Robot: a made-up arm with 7 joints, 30 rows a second.
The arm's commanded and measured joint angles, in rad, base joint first. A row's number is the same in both.
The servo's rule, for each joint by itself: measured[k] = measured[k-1] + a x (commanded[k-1-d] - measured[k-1]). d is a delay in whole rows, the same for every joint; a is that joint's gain. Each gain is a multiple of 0.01, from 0.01 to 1. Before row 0 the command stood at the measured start. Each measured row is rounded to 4 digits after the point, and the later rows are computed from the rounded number. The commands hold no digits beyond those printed.
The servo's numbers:
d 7
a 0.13 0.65 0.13 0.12 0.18 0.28 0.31
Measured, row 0:
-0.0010, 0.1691, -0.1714, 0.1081, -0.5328, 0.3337, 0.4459
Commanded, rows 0 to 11:
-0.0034, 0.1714, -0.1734, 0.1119, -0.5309, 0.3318, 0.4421
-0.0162, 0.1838, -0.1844, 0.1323, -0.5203, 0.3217, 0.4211
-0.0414, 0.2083, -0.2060, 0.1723, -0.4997, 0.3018, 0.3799
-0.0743, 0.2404, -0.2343, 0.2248, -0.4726, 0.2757, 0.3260
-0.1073, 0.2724, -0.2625, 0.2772, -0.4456, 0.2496, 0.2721
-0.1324, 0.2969, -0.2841, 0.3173, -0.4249, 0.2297, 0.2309
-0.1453, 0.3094, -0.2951, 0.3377, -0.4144, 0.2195, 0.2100
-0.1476, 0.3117, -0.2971, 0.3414, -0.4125, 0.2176, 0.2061
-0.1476, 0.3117, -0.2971, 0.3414, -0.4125, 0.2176, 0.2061
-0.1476, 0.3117, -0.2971, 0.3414, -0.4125, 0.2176, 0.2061
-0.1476, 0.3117, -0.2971, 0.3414, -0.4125, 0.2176, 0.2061
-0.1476, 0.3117, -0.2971, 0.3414, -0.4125, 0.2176, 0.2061
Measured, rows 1 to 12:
-0.0010, 0.1691, -0.1714, 0.1081, -0.5328, 0.3337, 0.4459
-0.0010, 0.1691, -0.1714, 0.1081, -0.5328, 0.3337, 0.4459
-0.0010, 0.1691, -0.1714, 0.1081, -0.5328, 0.3337, 0.4459
-0.0010, 0.1691, -0.1714, 0.1081, -0.5328, 0.3337, 0.4459
-0.0010, 0.1691, -0.1714, 0.1081, -0.5328, 0.3337, 0.4459
-0.0010, 0.1691, -0.1714, 0.1081, -0.5328, 0.3337, 0.4459
-0.0010, 0.1691, -0.1714, 0.1081, -0.5328, 0.3337, 0.4459
-0.0013, 0.1706, -0.1717, 0.1086, -0.5325, 0.3332, 0.4447
-0.0032, 0.1792, -0.1734, 0.1114, -0.5303, 0.3300, 0.4374
-0.0082, 0.1981, -0.1776, 0.1187, -0.5248, 0.3221, 0.4196
-0.0168, 0.2256, -0.1850, 0.1314, -0.5154, 0.3091, 0.3906
-0.0286, 0.2560, -0.1951, 0.1489, -0.5028, 0.2924, 0.3539

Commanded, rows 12 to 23:
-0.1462, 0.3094, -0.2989, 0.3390, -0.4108, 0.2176, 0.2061
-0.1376, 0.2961, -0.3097, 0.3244, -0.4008, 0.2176, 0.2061
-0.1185, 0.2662, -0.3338, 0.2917, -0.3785, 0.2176, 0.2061
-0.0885, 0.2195, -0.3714, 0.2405, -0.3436, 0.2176, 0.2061
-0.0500, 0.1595, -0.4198, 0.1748, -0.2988, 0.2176, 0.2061
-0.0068, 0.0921, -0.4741, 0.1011, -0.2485, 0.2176, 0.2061
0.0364, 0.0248, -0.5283, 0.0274, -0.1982, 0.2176, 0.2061
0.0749, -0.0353, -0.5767, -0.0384, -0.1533, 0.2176, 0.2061
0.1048, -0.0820, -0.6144, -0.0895, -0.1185, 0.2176, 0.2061
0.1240, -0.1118, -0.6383, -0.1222, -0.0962, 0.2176, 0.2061
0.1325, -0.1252, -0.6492, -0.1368, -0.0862, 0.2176, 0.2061
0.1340, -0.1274, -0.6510, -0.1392, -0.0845, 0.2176, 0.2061
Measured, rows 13 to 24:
-0.0421, 0.2826, -0.2067, 0.1691, -0.4888, 0.2748, 0.3158
-0.0555, 0.3000, -0.2182, 0.1893, -0.4754, 0.2593, 0.2830
-0.0675, 0.3076, -0.2285, 0.2076, -0.4641, 0.2476, 0.2592
-0.0779, 0.3103, -0.2374, 0.2237, -0.4548, 0.2392, 0.2427
-0.0870, 0.3112, -0.2452, 0.2378, -0.4472, 0.2332, 0.2314
-0.0949, 0.3115, -0.2519, 0.2502, -0.4410, 0.2288, 0.2236
-0.1018, 0.3116, -0.2578, 0.2611, -0.4359, 0.2257, 0.2182
-0.1076, 0.3102, -0.2631, 0.2704, -0.4314, 0.2234, 0.2144
-0.1115, 0.3010, -0.2692, 0.2769, -0.4259, 0.2218, 0.2118
-0.1124, 0.2784, -0.2776, 0.2787, -0.4174, 0.2206, 0.2100
-0.1093, 0.2401, -0.2898, 0.2741, -0.4041, 0.2198, 0.2088
-0.1016, 0.1877, -0.3067, 0.2622, -0.3851, 0.2192, 0.2080

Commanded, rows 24 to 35:
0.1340, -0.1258, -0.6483, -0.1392, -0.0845, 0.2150, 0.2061
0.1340, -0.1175, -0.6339, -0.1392, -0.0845, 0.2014, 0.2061
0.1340, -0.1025, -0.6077, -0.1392, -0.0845, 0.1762, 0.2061
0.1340, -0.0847, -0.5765, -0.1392, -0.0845, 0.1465, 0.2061
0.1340, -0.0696, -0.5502, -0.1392, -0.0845, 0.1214, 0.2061
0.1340, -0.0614, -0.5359, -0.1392, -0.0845, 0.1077, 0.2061
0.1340, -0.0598, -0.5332, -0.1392, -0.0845, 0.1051, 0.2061
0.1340, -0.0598, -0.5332, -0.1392, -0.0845, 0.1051, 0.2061
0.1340, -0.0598, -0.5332, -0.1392, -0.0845, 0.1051, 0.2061
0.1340, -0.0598, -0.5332, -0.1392, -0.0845, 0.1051, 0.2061
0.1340, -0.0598, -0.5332, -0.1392, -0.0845, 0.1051, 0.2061
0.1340, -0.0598, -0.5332, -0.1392, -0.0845, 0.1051, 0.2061
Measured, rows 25 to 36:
-0.0893, 0.1256, -0.3285, 0.2429, -0.3605, 0.2188, 0.2074
-0.0730, 0.0601, -0.3545, 0.2170, -0.3313, 0.2185, 0.2070
-0.0538, -0.0019, -0.3834, 0.1864, -0.2993, 0.2182, 0.2067
-0.0332, -0.0540, -0.4134, 0.1533, -0.2668, 0.2180, 0.2065
-0.0128, -0.0916, -0.4426, 0.1202, -0.2361, 0.2179, 0.2064
0.0061, -0.1134, -0.4695, 0.0894, -0.2091, 0.2178, 0.2063
0.0227, -0.1225, -0.4931, 0.0620, -0.1867, 0.2177, 0.2062
0.0372, -0.1246, -0.5133, 0.0379, -0.1683, 0.2169, 0.2062
0.0498, -0.1200, -0.5290, 0.0166, -0.1532, 0.2126, 0.2062
0.0607, -0.1086, -0.5392, -0.0021, -0.1408, 0.2024, 0.2062
0.0702, -0.0931, -0.5440, -0.0186, -0.1307, 0.1867, 0.2062
0.0785, -0.0778, -0.5448, -0.0331, -0.1224, 0.1684, 0.2062

